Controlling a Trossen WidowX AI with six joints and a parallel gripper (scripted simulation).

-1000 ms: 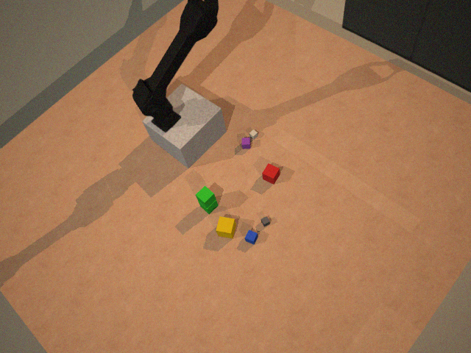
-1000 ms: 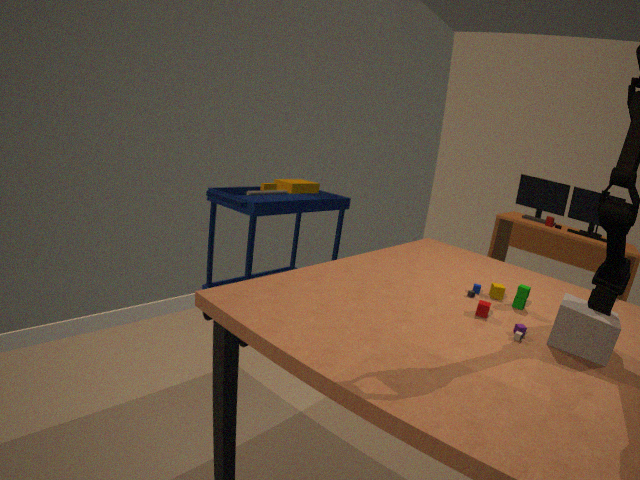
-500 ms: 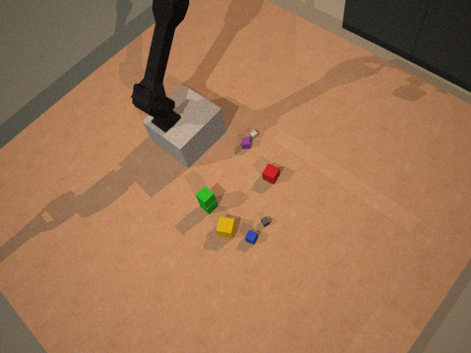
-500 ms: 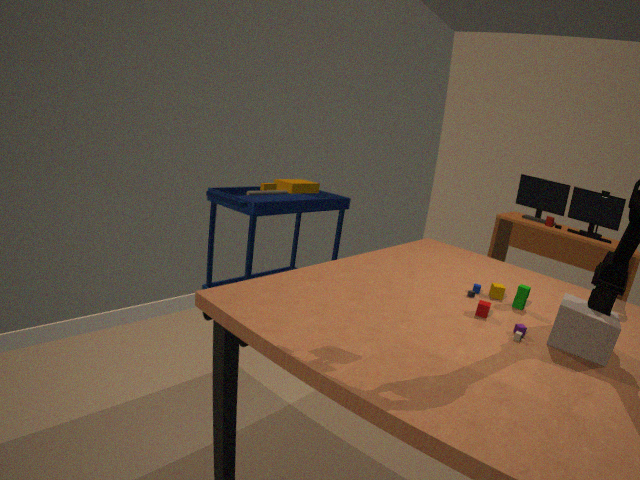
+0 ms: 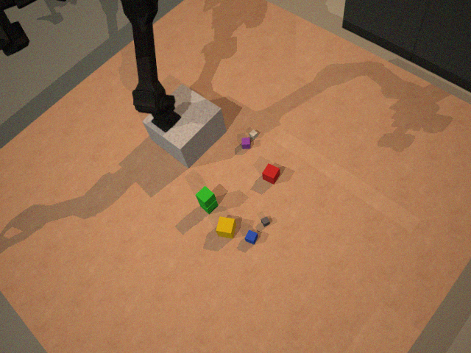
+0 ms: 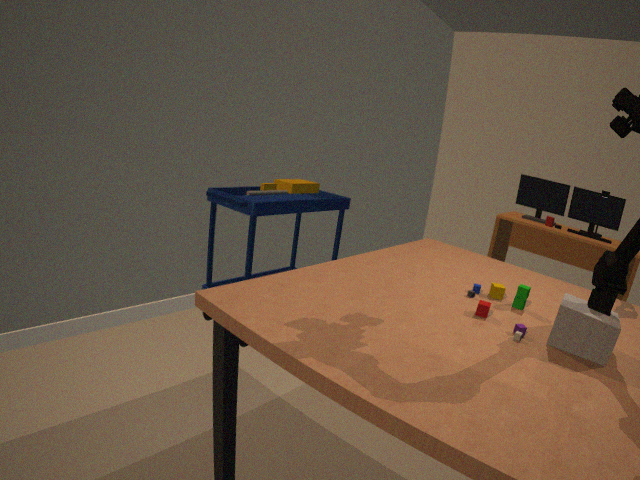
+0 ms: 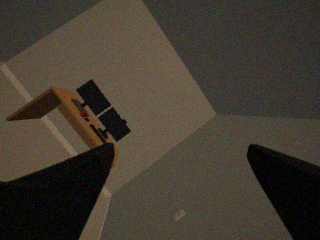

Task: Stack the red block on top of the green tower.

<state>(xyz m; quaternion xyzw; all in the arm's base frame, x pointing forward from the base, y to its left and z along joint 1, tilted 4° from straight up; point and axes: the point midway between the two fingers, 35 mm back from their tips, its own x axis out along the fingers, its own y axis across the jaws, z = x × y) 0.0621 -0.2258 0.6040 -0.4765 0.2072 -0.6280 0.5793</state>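
The red block lies 69 cm below my gripper tip, 38 cm to the left of it and 28 cm ahead of it. The rest, counted from my gripper tip: purple block 70 cm below, 41 cm to the left, 15 cm ahead; yellow block 69 cm below, 29 cm ahead, 18 cm to the left; blue block 70 cm below, 36 cm ahead, 20 cm to the left.
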